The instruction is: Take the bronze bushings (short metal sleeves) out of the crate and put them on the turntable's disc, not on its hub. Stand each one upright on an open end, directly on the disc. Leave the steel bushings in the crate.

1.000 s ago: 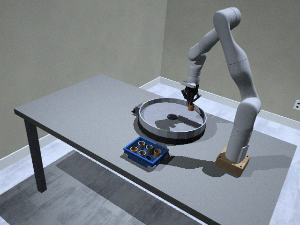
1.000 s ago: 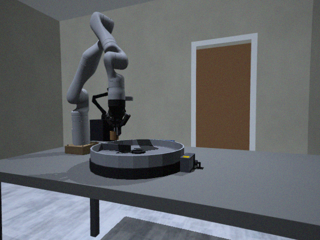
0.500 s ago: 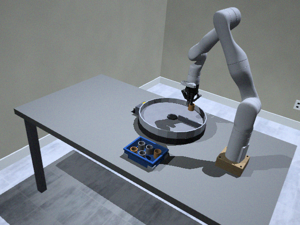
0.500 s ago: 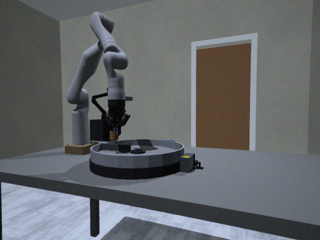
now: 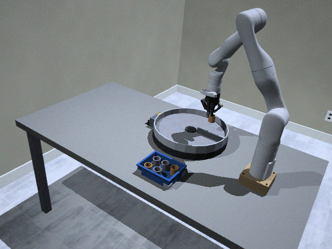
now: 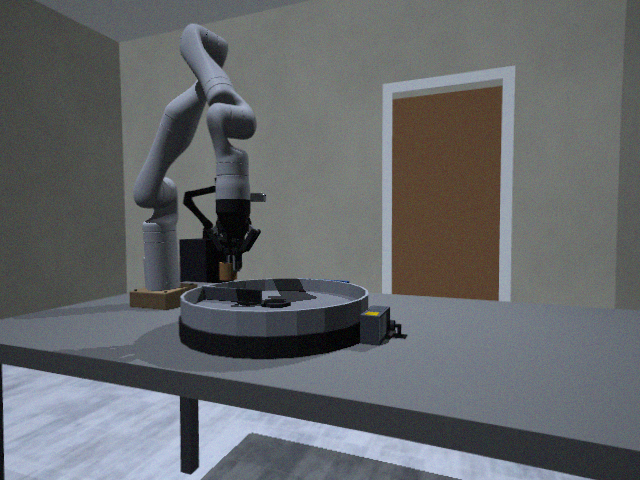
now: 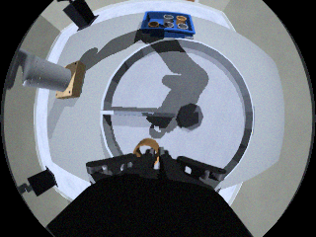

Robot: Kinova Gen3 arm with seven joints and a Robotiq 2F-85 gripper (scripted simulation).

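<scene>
My gripper is now 10 cm above the turntable disc, 7 cm to the right of it and 6 cm short of it.
</scene>
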